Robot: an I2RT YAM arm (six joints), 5 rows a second.
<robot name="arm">
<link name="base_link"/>
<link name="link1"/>
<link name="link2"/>
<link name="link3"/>
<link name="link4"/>
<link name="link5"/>
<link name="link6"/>
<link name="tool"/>
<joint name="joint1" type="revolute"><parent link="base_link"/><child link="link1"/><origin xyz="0 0 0.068" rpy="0 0 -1.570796"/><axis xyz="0 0 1"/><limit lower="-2.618" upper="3.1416"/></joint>
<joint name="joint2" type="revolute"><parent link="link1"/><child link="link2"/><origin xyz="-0.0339 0.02 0.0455" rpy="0 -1.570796 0"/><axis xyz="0 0 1"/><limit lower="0" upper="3.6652"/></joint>
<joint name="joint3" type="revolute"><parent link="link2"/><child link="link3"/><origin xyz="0 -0.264 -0.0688" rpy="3.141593 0 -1.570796"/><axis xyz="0 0 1"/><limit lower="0" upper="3.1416"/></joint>
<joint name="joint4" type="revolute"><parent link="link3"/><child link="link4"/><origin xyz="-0.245 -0.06 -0.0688" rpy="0 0 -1.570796"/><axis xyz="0 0 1"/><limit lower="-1.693" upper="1.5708"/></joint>
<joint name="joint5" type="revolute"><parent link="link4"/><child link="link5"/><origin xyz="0.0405 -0.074 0.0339" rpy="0 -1.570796 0"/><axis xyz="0 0 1"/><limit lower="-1.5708" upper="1.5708"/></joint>
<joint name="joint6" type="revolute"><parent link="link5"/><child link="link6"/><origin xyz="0 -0.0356 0.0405" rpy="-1.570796 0 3.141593"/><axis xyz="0 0 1"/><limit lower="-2.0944" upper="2.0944"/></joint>
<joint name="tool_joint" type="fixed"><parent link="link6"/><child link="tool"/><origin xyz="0 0 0" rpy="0 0 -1.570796"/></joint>
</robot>
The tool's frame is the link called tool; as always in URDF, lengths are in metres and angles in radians.
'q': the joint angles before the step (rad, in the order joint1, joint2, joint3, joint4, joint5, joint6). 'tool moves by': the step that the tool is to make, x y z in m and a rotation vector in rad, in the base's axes. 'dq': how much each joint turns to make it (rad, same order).
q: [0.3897, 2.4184, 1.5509, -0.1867, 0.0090, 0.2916]
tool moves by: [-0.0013, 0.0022, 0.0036, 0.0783, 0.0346, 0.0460]
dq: [-0.0020, -0.0084, 0.0011, -0.0118, -0.0981, 0.0004]
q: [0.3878, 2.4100, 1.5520, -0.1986, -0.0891, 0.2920]
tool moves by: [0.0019, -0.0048, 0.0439, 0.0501, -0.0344, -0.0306]
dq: [-0.0123, -0.1018, 0.0006, -0.0484, -0.0194, 0.0332]
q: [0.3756, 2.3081, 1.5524, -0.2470, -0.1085, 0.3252]
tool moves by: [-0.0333, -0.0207, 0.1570, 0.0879, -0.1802, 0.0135]
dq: [-0.0188, -0.3837, 0.0003, -0.1861, -0.0337, -0.0146]
